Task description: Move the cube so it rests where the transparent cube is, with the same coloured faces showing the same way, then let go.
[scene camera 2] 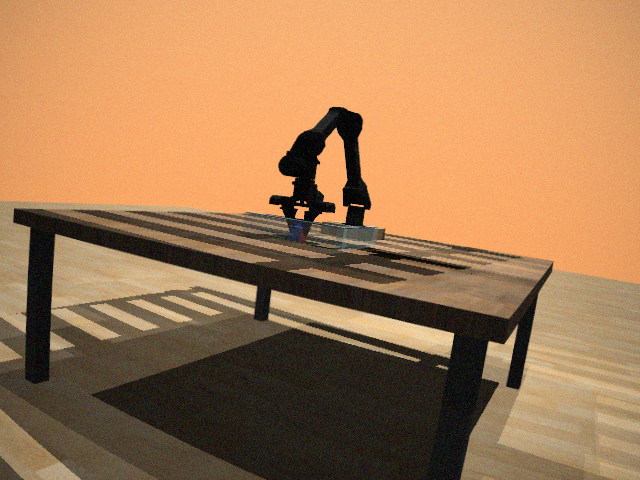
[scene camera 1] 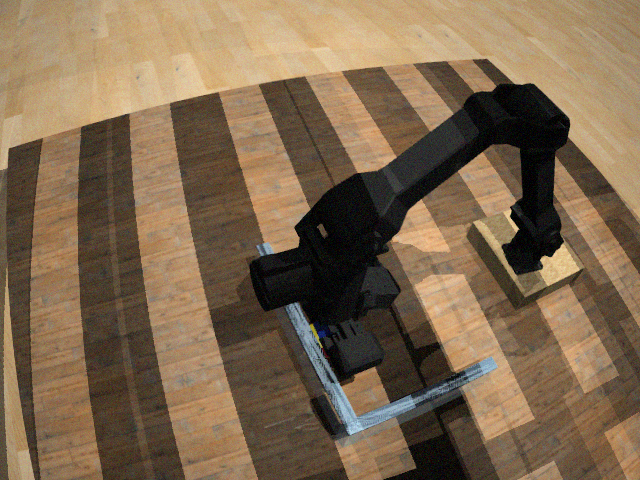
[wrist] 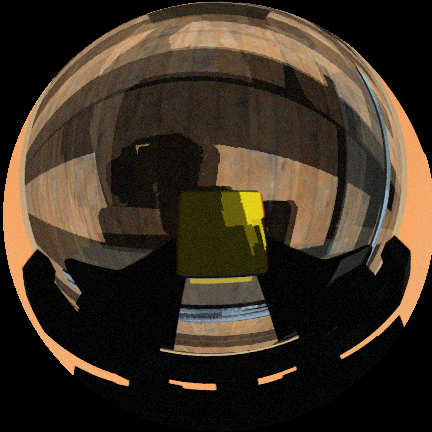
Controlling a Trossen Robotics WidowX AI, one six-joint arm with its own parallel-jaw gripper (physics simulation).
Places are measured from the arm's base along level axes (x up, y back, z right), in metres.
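Pixels of known places: gripper, fingertip midpoint: (scene camera 1: 324, 340) (wrist: 218, 236); arm's base at its link origin: (scene camera 2: 354, 225) (scene camera 1: 522, 257).
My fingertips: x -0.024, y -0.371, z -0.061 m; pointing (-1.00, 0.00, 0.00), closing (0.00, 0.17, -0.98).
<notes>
Ahead of a thing's pixels: the offset from my fingertips to its top centre. Level surfaces: height alone.
My gripper (scene camera 1: 331, 336) (scene camera 2: 298, 226) (wrist: 218, 236) is shut on the cube @[dz +0.002, dx +0.045, dy +0.009 m] (scene camera 1: 321, 331) (scene camera 2: 296, 228) (wrist: 215, 235), pointing down close to the table. In the wrist view a broad yellow face of the cube faces the camera, with a thin red edge at its right and a dark blue line along its lower edge. In scene camera 2 the cube shows blue and red low between the fingers. A yellow strip of the transparent cube @[dz -0.001, dx +0.022, dy -0.003 m] (scene camera 1: 314, 333) (wrist: 220, 280) shows beside the held cube; the two largely overlap. The fingers hide much of both, and any small height gap cannot be told.
A low see-through L-shaped wall (scene camera 1: 423, 396) (scene camera 2: 343, 238) (wrist: 387, 185) with pale blue top edges runs close beside the gripper and turns a corner. The arm's base stands on a wooden block (scene camera 1: 560, 268) (scene camera 2: 381, 234). Striped shadows cross the brown table @[dx -0.018 m] (scene camera 1: 206, 387) (scene camera 2: 480, 289).
</notes>
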